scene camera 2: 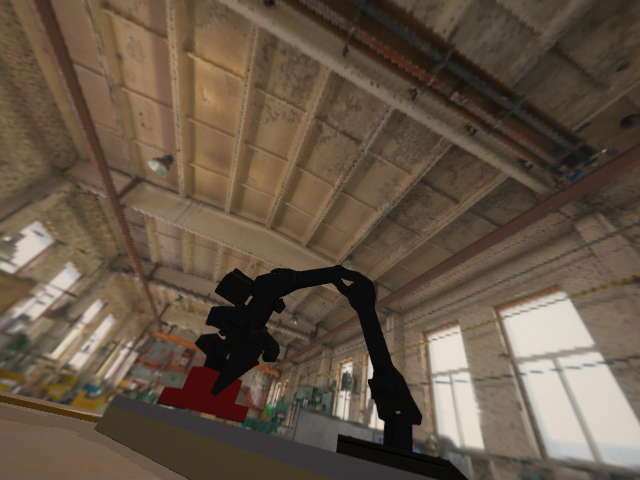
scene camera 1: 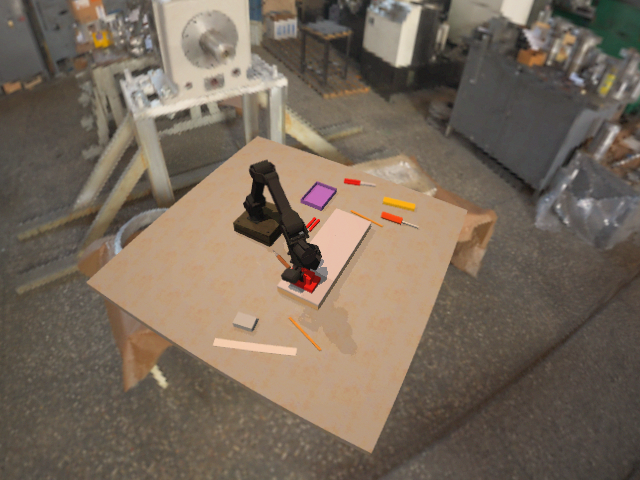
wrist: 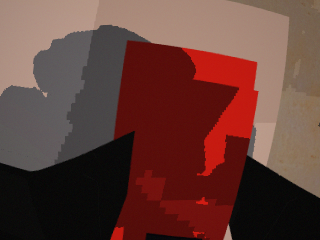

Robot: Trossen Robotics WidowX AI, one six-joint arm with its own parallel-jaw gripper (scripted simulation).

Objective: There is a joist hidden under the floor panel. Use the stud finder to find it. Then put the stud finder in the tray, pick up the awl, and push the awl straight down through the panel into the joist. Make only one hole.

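My gripper: visible, wrist view included. Red stud finder: visible.
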